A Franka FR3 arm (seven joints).
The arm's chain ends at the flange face. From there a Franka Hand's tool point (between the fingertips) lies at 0.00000 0.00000 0.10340 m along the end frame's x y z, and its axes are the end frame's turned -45 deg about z.
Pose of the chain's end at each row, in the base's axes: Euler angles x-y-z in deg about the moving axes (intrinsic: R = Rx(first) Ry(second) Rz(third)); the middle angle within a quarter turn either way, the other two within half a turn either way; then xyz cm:
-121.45 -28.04 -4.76 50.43 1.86 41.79
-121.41 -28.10 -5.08 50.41 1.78 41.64
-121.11 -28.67 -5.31 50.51 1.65 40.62
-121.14 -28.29 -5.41 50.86 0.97 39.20
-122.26 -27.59 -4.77 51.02 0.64 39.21
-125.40 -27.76 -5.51 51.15 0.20 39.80
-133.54 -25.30 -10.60 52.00 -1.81 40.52
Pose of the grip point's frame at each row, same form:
-121.45 -28.04 -49.76 45.57 9.65 37.03
-121.41 -28.10 -50.08 45.54 9.56 36.89
-121.11 -28.67 -50.31 45.55 9.42 35.93
-121.14 -28.29 -50.41 45.96 8.76 34.49
-122.26 -27.59 -49.77 46.23 8.39 34.32
-125.40 -27.76 -50.51 46.33 7.66 34.50
-133.54 -25.30 -55.60 47.58 4.97 34.08

